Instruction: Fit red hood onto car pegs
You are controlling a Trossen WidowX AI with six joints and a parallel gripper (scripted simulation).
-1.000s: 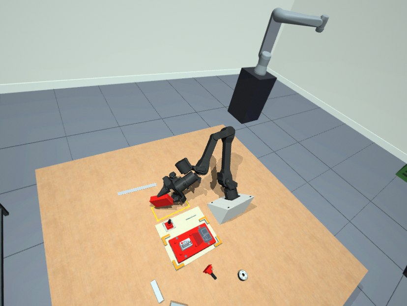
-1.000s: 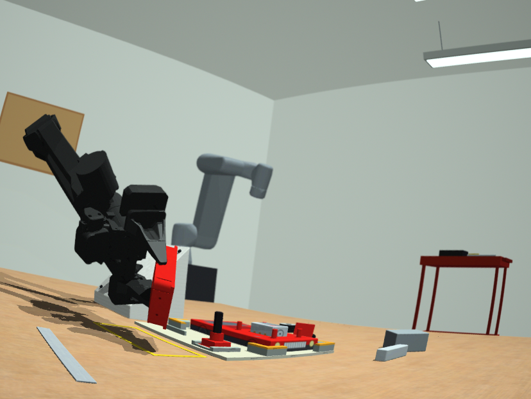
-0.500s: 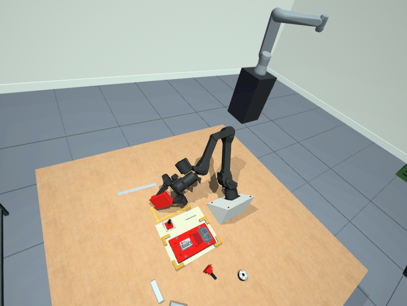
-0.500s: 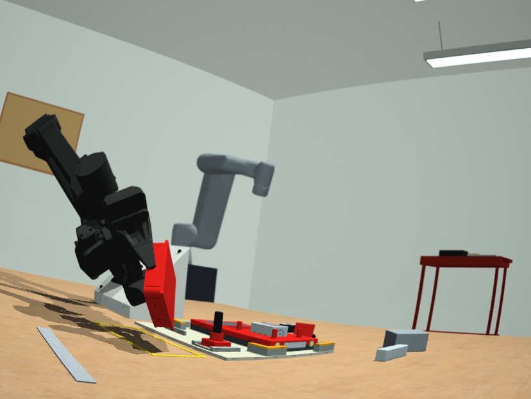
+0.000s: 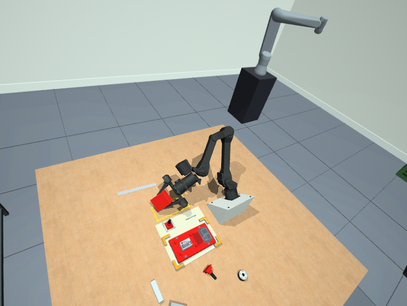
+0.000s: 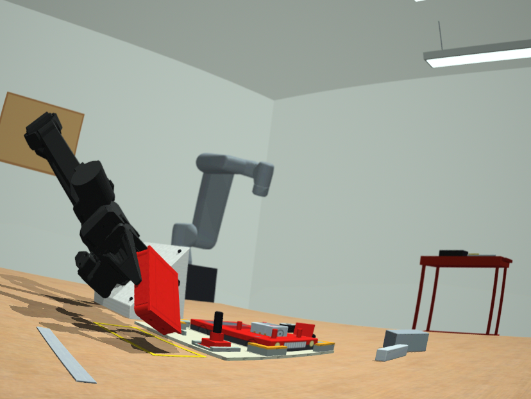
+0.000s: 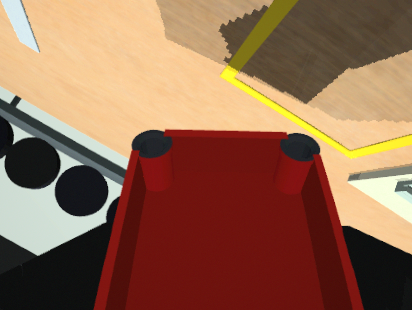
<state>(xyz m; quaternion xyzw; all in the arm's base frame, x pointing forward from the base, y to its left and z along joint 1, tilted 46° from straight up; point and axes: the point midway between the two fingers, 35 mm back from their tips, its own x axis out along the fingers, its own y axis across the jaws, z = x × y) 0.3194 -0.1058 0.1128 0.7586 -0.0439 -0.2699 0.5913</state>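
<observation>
Right now my gripper tip is 1 cm below the red hood. The rest, counted from my gripper tip: grey strip 16 cm to the right, 7 cm below, 6 cm ahead; grey engine block 24 cm to the left, 5 cm below, 1 cm behind; wheel 47 cm to the left, 18 cm behind, 6 cm below.
</observation>
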